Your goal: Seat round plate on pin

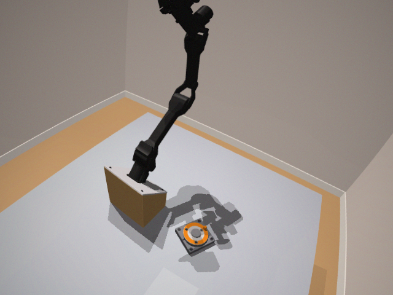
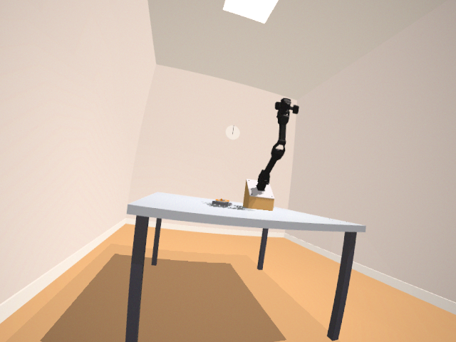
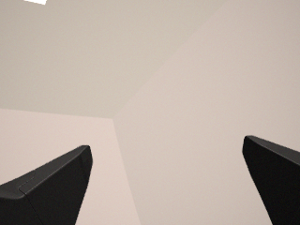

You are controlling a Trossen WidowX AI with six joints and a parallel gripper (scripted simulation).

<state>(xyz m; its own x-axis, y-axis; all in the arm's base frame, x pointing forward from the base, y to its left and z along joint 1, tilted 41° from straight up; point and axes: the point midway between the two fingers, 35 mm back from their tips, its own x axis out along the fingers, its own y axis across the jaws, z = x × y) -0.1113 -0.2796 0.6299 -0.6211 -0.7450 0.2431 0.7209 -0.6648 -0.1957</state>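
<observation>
Now: gripper tip 820 mm above the round plate, 410 mm short of it and 160 mm to the left of it.
</observation>
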